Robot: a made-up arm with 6 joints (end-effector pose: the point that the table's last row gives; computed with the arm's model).
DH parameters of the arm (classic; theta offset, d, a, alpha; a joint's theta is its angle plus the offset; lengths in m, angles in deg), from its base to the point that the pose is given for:
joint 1: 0 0.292 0 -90
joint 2: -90 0 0.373 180
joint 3: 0 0 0 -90
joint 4: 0 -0.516 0 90
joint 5: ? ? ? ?
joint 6: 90 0 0 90
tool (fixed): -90 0 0 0
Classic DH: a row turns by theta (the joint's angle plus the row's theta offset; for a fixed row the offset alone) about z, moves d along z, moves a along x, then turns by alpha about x.
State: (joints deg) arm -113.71 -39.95 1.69 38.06 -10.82 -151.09
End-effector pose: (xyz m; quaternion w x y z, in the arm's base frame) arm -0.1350 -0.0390 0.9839 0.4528 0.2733 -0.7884 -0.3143
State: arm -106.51 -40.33 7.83 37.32 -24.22 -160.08
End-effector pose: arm -0.1161 -0.0083 1.0162 0.3770 0.3431 -0.8273 -0.2360
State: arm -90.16 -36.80 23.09 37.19 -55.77 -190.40
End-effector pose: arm -0.1090 0.0365 1.0786 0.1001 0.4888 -0.8665 -0.0177
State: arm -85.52 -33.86 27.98 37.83 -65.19 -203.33
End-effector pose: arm -0.1109 0.0298 1.0963 0.0150 -0.5047 0.8613 -0.0569
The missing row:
joint 5: 0 0.137 0 -90
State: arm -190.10 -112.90 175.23 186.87 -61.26 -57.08
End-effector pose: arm 0.1717 -0.1687 -0.3486 0.0670 0.0737 0.8815 -0.4616
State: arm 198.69 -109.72 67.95 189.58 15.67 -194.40
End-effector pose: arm 0.8634 0.1495 0.2099 0.0654 -0.9690 -0.1890 -0.1447
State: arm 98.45 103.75 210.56 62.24 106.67 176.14
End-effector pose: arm 0.0489 0.1054 0.6622 0.2777 0.1700 0.1558 -0.9326
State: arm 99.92 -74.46 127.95 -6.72 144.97 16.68
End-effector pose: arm 0.2792 -0.8065 0.2100 0.6359 -0.2115 -0.0767 0.7382
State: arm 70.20 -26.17 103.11 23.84 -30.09 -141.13
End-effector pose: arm -0.0630 -0.5449 0.9911 0.1639 -0.7320 0.0228 -0.6609
